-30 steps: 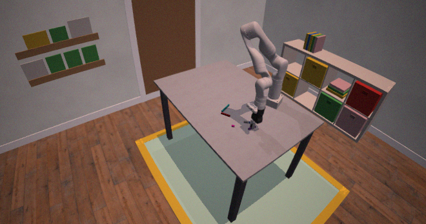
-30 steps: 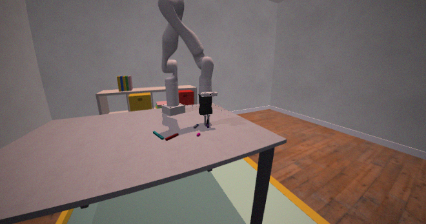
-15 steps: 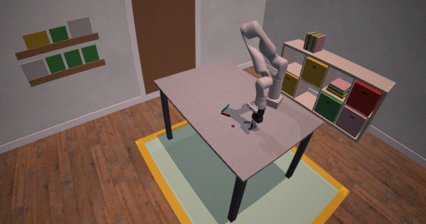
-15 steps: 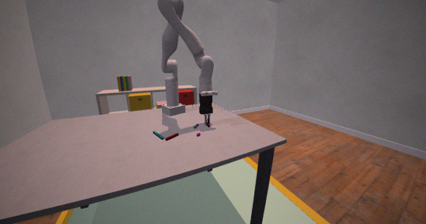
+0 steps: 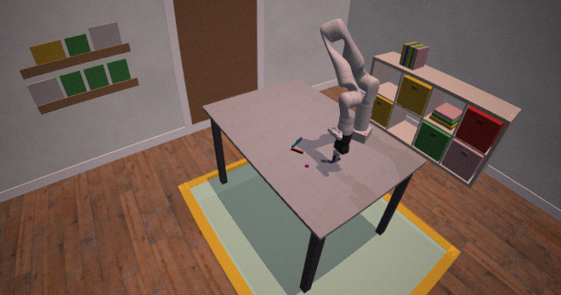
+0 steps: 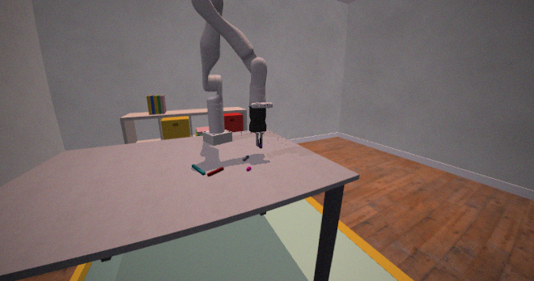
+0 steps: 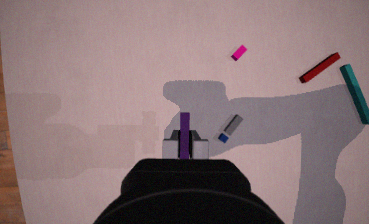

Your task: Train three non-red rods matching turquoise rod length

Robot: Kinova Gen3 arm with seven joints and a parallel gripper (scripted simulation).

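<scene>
Right now the grey rod is 70 mm to the right of my hand and 70 mm below it. The rest, counted from my hand: blue rod (70 mm below, 50 mm to the right, 20 mm behind); magenta rod (100 mm ahead, 90 mm to the right, 70 mm below); purple rod (10 mm below).
</scene>
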